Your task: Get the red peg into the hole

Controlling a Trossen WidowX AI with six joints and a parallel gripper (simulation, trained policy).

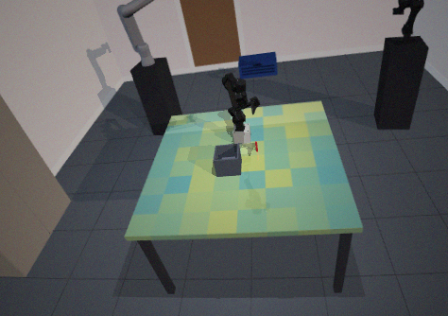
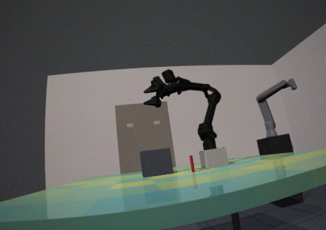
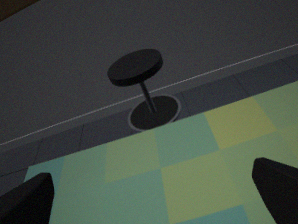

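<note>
Now: gripper tip 36 cm above the red peg and 20 cm past it.
</note>
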